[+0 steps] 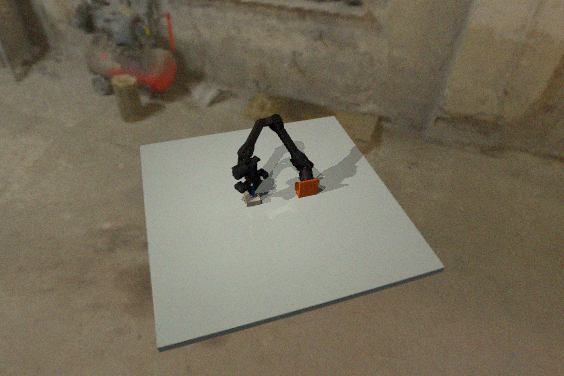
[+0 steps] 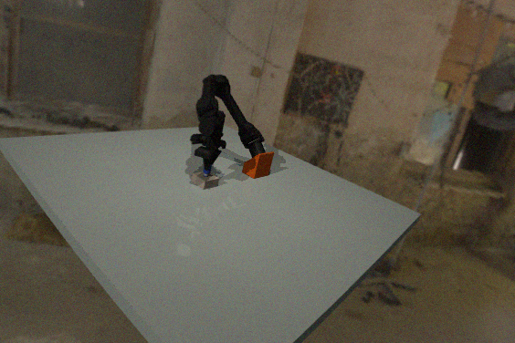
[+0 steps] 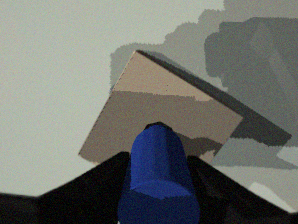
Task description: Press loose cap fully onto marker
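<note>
Right now my gripper tip is 10 mm below the blue cap.
</note>
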